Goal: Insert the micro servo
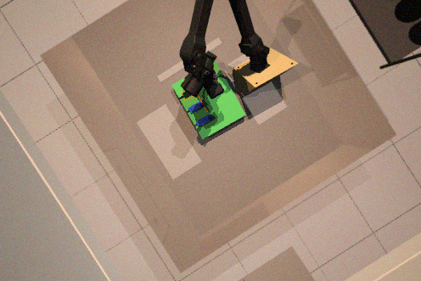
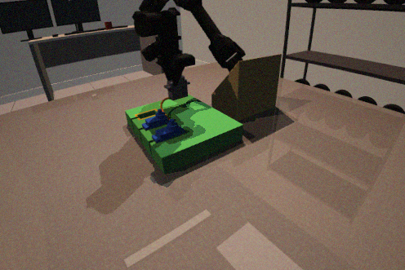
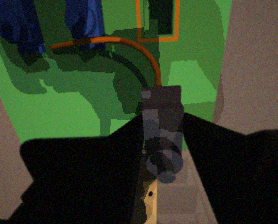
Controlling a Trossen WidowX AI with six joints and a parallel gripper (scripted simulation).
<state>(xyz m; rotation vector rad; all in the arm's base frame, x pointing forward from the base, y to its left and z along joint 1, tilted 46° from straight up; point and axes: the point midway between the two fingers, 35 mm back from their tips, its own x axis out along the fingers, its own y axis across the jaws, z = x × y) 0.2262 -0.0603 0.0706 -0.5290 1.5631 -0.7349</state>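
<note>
My gripper tip is now 100 mm above the green deck and 70 mm to the right of it.
</note>
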